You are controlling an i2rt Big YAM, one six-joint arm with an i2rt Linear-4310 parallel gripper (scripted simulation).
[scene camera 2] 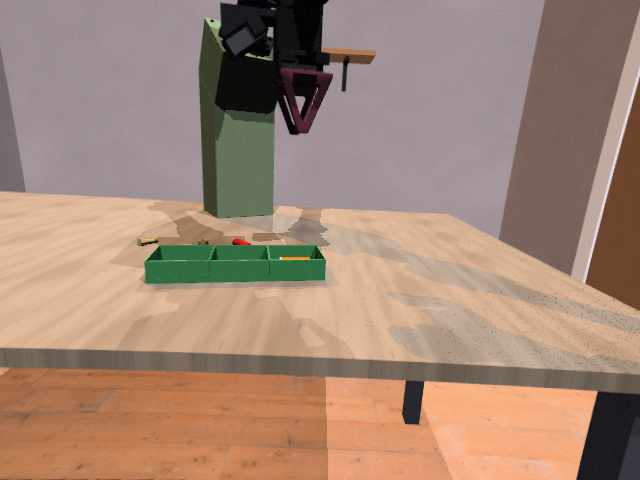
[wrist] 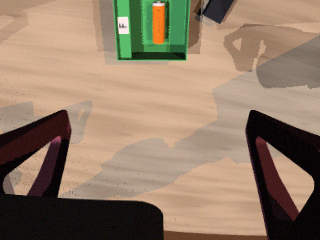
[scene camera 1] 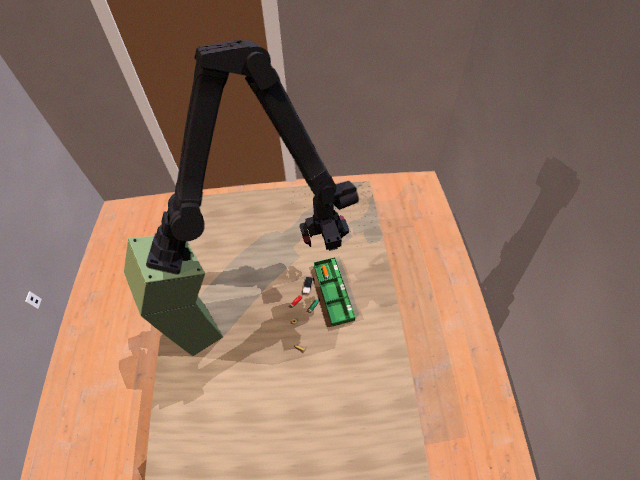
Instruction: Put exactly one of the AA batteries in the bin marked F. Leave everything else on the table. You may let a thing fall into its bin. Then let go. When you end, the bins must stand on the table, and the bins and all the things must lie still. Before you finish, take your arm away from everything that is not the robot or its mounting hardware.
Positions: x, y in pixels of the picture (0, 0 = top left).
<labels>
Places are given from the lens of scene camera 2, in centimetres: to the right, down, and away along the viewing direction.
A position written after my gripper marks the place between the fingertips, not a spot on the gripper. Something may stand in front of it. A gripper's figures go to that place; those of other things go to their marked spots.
my gripper (scene camera 2: 298, 134): -3, -16, 54
green three-compartment bin (scene camera 2: 191, 263): -18, 3, 51
</labels>
